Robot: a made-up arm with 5 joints.
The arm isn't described. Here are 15 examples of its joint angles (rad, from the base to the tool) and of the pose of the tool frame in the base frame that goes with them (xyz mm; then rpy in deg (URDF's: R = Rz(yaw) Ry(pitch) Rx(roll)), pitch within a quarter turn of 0, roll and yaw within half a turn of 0).
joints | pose
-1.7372 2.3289 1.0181 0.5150 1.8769 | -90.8 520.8 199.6 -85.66 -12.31 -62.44
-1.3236 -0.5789 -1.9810 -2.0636 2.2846 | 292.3 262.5 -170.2 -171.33 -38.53 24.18
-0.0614 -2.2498 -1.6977 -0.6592 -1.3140 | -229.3 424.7 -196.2 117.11 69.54 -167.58
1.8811 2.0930 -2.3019 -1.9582 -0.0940 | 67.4 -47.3 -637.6 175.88 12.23 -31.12
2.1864 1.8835 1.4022 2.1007 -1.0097 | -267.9 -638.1 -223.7 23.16 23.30 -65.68
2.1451 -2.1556 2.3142 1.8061 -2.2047 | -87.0 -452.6 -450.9 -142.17 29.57 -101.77
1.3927 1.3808 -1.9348 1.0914 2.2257 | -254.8 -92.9 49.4 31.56 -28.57 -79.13
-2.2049 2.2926 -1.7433 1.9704 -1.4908 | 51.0 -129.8 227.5 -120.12 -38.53 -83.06
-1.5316 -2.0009 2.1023 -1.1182 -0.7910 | -399.7 671.4 -335.0 -134.86 18.64 87.60
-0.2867 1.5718 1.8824 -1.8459 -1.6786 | -179.8 -375.3 951.2 40.72 -62.33 29.72
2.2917 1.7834 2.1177 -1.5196 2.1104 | -254.8 124.3 -626.4 -170.44 -42.87 90.17
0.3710 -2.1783 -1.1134 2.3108 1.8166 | -70.5 -168.1 72.0 -146.35 -41.60 -140.58
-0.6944 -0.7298 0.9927 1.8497 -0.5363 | -32.6 126.1 798.8 -60.23 -35.44 123.67
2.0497 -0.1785 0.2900 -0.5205 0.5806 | 556.6 -280.3 -344.4 97.35 -46.50 21.21
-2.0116 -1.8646 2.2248 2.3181 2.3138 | 142.5 481.7 -133.2 -68.54 29.86 -39.14
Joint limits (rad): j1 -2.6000..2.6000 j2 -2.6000..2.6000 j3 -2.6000..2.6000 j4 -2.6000..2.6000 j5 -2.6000..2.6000
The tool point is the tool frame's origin. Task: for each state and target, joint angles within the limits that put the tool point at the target. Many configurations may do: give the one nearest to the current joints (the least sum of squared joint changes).
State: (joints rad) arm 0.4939 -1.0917 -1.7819 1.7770 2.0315
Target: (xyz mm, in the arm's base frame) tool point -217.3 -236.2 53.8
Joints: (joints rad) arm 1.0968 -1.3568 -1.9836 2.0248 2.2772
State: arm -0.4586 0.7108 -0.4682 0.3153 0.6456
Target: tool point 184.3 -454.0 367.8
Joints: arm -0.4004 -0.0544 -1.5365 0.5246 0.9177
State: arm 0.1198 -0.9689 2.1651 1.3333 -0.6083
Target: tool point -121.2 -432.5 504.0
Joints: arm 0.3334 -1.4513 1.7551 2.0195 0.0096
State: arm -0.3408 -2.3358 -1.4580 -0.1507 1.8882
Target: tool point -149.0 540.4 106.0
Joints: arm -0.4312 -2.4217 -1.1315 -0.3363 1.6547
